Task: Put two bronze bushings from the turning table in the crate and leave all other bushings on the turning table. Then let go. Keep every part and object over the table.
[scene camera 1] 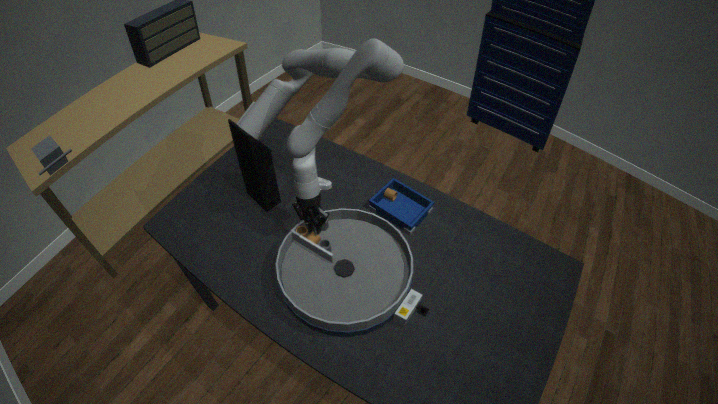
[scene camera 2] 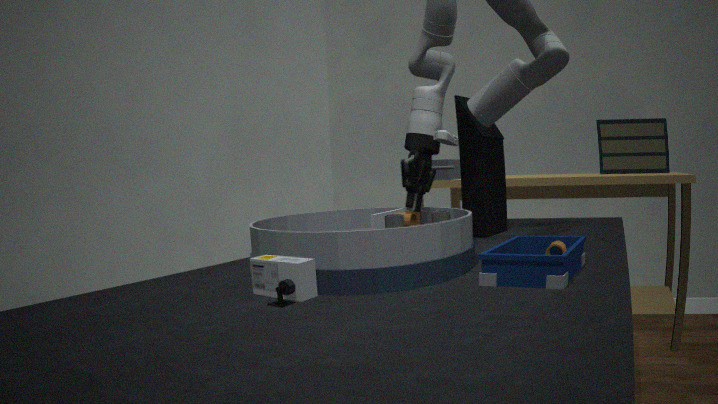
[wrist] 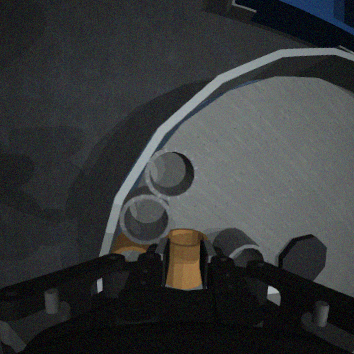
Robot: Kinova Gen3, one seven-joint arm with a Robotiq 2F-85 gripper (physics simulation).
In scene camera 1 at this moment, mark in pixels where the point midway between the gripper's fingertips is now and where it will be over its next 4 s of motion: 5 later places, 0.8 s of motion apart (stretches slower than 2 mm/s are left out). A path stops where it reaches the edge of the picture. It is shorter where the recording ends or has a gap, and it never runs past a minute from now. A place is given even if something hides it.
My gripper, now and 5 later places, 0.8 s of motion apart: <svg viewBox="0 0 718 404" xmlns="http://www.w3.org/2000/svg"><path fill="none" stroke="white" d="M314 232L321 240L322 240L313 238L314 238L316 240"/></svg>
